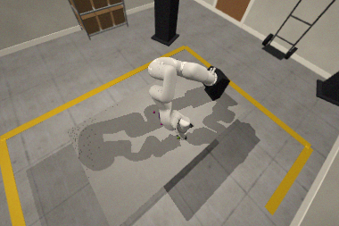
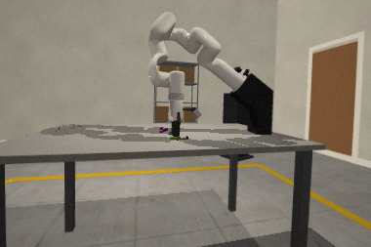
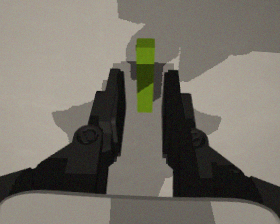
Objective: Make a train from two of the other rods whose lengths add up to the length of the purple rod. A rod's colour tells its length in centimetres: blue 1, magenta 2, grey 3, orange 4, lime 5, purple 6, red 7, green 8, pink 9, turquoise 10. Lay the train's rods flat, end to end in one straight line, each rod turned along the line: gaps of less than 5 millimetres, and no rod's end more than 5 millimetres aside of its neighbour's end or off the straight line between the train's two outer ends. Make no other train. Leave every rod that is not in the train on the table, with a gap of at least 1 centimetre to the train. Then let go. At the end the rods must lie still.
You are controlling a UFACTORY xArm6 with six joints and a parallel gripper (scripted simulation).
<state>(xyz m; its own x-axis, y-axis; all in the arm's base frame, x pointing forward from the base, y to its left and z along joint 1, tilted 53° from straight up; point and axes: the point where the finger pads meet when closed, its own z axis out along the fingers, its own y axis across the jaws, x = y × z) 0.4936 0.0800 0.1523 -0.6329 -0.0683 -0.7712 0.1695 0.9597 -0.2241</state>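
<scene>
My hand is 3 cm above the lime rod. Round my hand: blue rod (6 cm behind, 3 cm below, 1 cm to the left); then purple rod (24 cm to the right, 7 cm behind, 3 cm below).
</scene>
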